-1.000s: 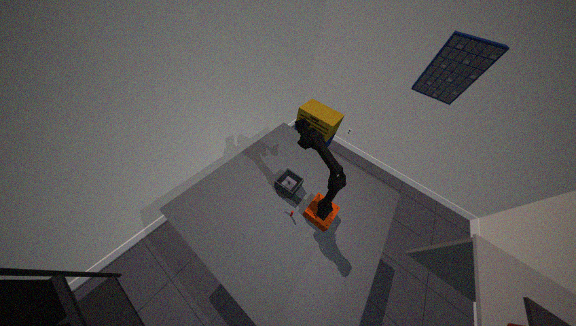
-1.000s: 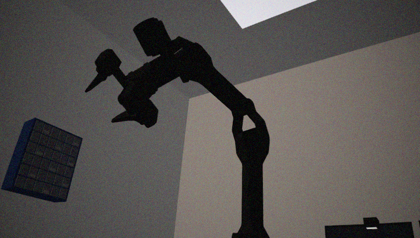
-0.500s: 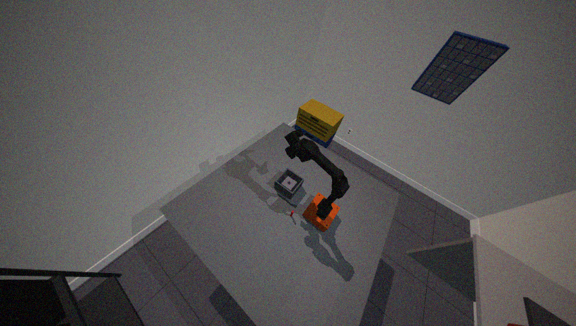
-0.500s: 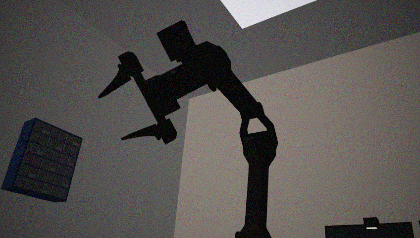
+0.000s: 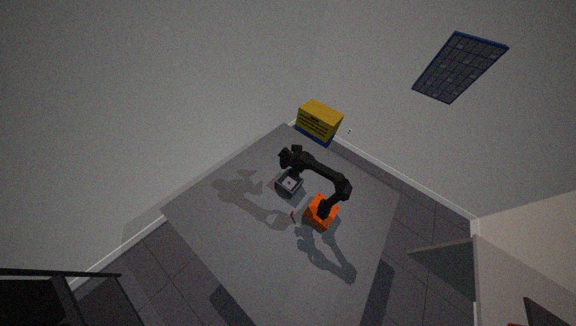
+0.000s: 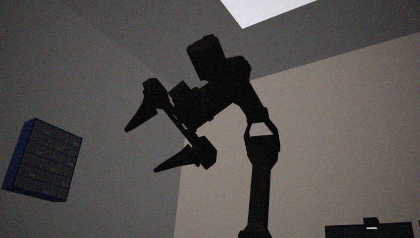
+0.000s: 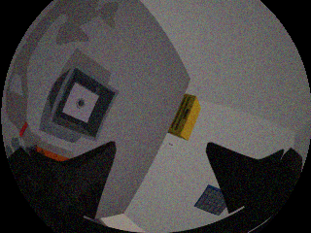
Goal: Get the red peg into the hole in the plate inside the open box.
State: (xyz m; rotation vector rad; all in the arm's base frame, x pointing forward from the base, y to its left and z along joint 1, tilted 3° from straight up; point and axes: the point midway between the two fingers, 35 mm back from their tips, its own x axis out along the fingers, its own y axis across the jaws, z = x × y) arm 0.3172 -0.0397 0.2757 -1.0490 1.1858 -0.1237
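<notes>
The red peg is 290 mm below my gripper tip, 180 mm behind it and 170 mm to the left of it. From my gripper tip the other things lie so: dark box 310 mm below, 10 mm to the left, 10 mm behind; pale plate 290 mm below, 10 mm to the left, 10 mm behind.
</notes>
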